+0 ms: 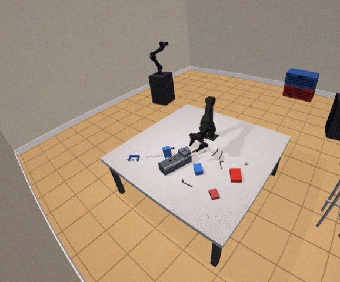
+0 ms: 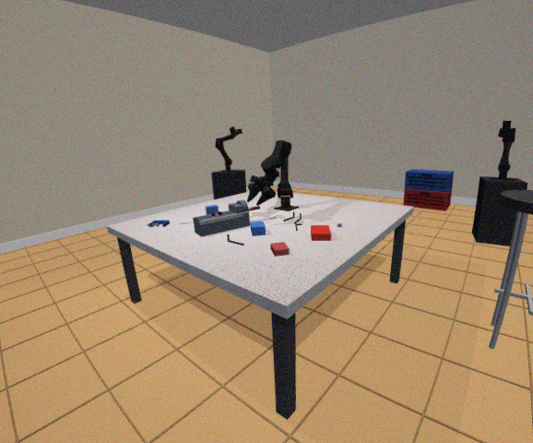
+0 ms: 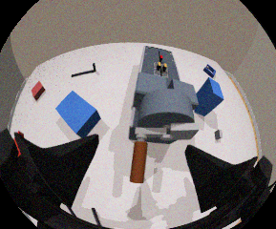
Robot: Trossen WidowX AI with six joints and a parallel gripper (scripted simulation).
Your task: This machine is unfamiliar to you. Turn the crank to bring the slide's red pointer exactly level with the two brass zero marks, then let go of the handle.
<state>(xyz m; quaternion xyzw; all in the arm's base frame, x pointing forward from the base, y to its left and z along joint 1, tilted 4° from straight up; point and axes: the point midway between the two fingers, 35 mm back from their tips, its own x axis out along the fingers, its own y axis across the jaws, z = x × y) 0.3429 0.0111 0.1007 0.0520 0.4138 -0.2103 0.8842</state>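
My gripper tip is 30 mm above the brown crank handle, 10 mm to the right of it and 10 mm past it. From my gripper tip the other things lie so: red pointer 170 mm ahead, 110 mm to the right, 20 mm below.
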